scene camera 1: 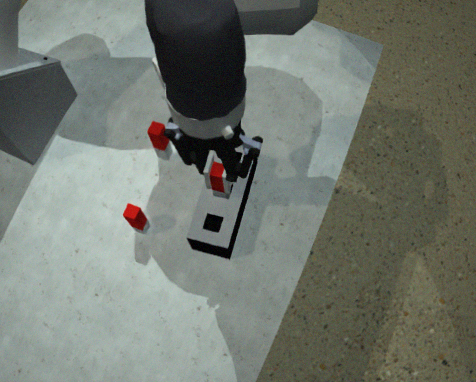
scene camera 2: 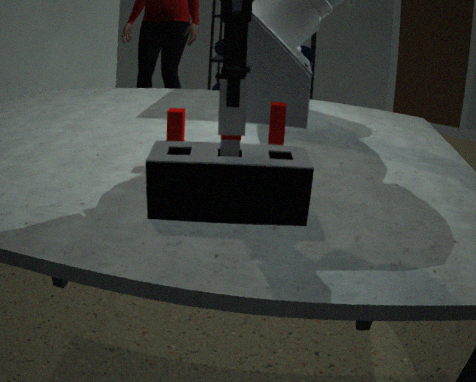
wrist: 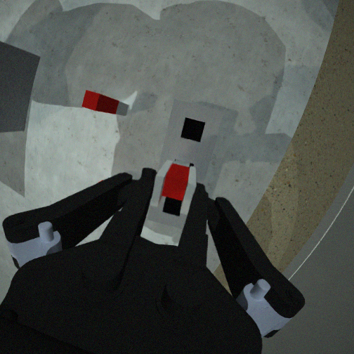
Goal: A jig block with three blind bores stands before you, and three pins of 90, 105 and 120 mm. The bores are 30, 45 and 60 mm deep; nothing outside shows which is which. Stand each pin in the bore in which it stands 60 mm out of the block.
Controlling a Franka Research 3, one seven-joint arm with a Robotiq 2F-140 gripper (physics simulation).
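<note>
The jig block [scene camera 1: 200, 234] [scene camera 2: 230, 192] [wrist: 175, 145] is a long grey and black box with three square bores in a row along its top. My gripper [scene camera 1: 218, 175] [scene camera 2: 232, 120] [wrist: 178, 174] is shut on a red and grey pin [scene camera 1: 217, 177] [scene camera 2: 230, 146] [wrist: 177, 181]. The pin is upright, its grey lower end in the mouth of the middle bore; how deep it reaches is hidden. Both end bores are empty. A second pin [scene camera 1: 135, 217] [scene camera 2: 176, 125] and a third pin [scene camera 1: 158, 135] [scene camera 2: 277, 123] stand upright on the table beside the block; the third looks taller in the second scene view.
The pale table [scene camera 1: 75, 280] [scene camera 2: 75, 175] carries the block and the pins. Its edge runs past the block on the side away from the standing pins. A grey angular body [scene camera 1: 35, 105] [scene camera 2: 285, 85] stands behind the pins. A person [scene camera 2: 165, 40] stands in the background.
</note>
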